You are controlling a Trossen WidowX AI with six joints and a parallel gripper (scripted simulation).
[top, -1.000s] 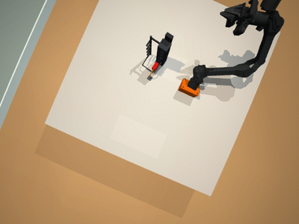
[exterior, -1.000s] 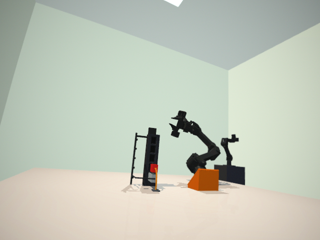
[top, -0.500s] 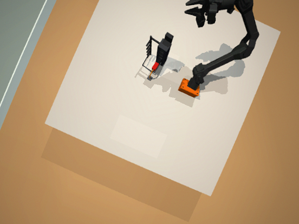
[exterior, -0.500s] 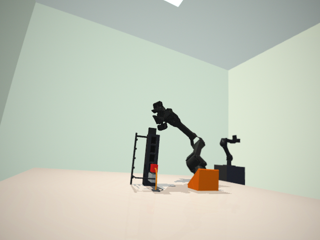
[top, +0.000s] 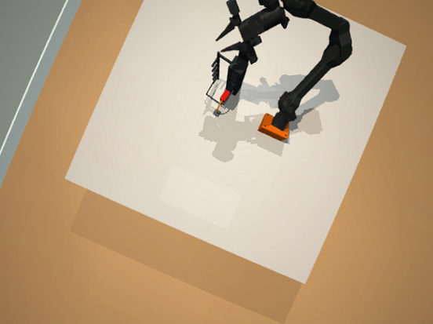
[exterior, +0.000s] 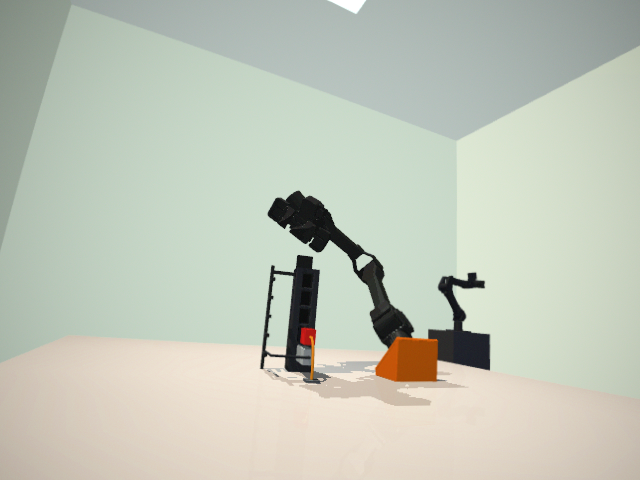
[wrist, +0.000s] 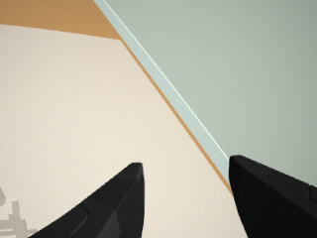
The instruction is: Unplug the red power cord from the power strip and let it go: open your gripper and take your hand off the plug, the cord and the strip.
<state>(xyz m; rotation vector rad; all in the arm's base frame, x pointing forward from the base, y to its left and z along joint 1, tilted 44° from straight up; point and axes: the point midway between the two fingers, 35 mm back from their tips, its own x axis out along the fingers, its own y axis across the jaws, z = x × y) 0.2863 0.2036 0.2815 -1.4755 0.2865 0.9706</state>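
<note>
My gripper tip is 250 mm above the red plug, 70 mm past it and 30 mm to the right of it. From my gripper tip the other things lie so: anchor (350 mm below, 120 mm to the left, 70 mm behind).
</note>
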